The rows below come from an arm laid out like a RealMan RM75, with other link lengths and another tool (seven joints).
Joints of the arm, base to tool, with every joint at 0 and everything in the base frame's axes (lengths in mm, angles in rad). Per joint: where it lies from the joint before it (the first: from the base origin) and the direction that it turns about. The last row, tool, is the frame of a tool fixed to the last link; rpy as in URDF.
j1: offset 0 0 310.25 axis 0 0 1
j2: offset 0 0 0 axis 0 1 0
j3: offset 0 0 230.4 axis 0 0 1
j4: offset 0 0 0 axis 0 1 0
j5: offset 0 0 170.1 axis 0 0 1
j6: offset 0 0 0 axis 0 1 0
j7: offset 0 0 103.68 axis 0 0 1
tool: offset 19 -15 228 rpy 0.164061 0 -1.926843
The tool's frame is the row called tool.
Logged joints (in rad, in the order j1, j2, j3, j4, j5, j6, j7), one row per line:
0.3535, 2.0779, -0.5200, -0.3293, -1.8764, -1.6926, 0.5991
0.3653, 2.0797, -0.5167, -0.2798, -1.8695, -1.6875, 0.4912
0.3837, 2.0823, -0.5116, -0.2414, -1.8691, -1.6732, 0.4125
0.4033, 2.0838, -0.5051, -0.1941, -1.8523, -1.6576, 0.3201
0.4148, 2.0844, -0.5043, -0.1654, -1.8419, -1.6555, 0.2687
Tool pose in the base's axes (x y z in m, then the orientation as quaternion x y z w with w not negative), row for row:
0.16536, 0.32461, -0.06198, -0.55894, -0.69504, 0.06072, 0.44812
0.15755, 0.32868, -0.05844, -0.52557, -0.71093, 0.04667, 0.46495
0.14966, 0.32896, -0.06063, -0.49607, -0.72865, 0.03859, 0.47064
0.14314, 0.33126, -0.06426, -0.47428, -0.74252, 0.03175, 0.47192
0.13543, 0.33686, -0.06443, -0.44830, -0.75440, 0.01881, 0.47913
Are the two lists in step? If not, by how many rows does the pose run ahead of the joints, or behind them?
The pose runs 1 row behind the joints: the pose in row i belongs to the joints in row i - 1.
